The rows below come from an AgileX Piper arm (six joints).
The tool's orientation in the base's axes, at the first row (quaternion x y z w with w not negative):
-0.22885 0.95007 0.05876 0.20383
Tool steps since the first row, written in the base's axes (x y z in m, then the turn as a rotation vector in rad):
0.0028 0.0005 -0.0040 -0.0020 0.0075 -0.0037
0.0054 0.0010 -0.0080 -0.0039 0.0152 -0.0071
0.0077 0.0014 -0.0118 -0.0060 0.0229 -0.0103
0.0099 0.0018 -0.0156 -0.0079 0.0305 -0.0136
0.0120 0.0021 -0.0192 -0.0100 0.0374 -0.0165
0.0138 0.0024 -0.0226 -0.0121 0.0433 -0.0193
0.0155 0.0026 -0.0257 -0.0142 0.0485 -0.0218
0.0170 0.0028 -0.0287 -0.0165 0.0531 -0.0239
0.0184 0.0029 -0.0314 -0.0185 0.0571 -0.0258
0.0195 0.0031 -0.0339 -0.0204 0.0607 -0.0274
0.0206 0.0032 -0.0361 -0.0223 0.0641 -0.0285
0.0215 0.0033 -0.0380 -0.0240 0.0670 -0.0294
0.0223 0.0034 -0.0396 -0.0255 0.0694 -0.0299
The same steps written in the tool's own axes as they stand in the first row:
-0.0008 -0.0009 0.0048 0.0001 0.0075 0.0042
-0.0015 -0.0017 0.0094 -0.0001 0.0152 0.0082
-0.0019 -0.0025 0.0138 -0.0003 0.0229 0.0119
-0.0023 -0.0032 0.0181 -0.0005 0.0305 0.0158
-0.0027 -0.0040 0.0222 -0.0004 0.0375 0.0191
-0.0028 -0.0046 0.0260 0.0000 0.0437 0.0221
-0.0030 -0.0053 0.0295 0.0006 0.0492 0.0247
-0.0031 -0.0058 0.0328 0.0015 0.0543 0.0267
-0.0031 -0.0064 0.0358 0.0022 0.0587 0.0285
-0.0031 -0.0068 0.0385 0.0030 0.0628 0.0300
-0.0031 -0.0073 0.0409 0.0036 0.0667 0.0310
-0.0031 -0.0076 0.0430 0.0041 0.0700 0.0318
-0.0031 -0.0079 0.0448 0.0046 0.0728 0.0322

